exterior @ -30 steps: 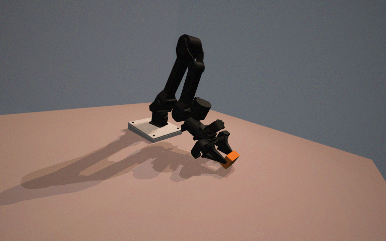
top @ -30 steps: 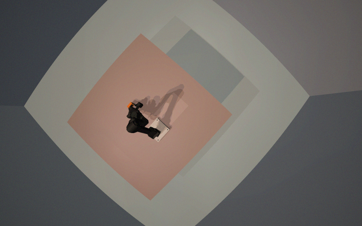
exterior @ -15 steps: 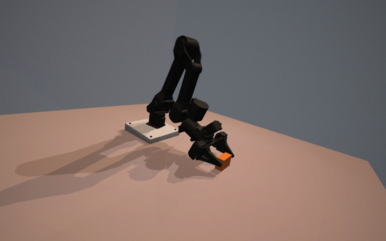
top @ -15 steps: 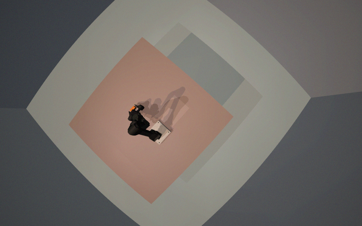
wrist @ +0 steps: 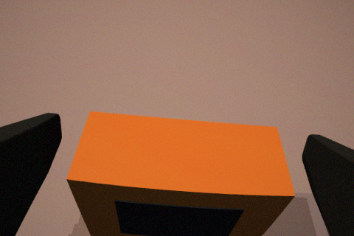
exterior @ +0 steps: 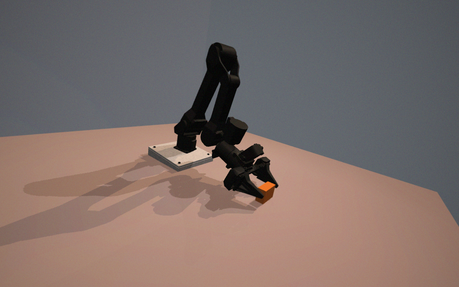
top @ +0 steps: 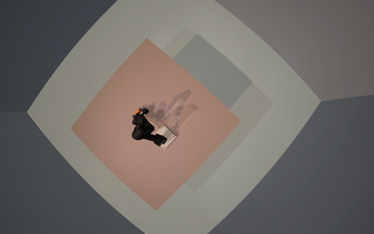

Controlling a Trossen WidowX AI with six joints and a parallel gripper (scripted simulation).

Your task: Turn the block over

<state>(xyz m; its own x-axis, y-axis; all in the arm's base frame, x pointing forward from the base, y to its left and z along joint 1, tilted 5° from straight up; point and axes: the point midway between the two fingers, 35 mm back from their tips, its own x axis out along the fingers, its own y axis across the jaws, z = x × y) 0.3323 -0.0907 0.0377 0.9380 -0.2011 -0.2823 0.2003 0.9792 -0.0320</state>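
My gripper tip is 2 cm past the orange block, 1 cm to the right of it and 1 cm above it.
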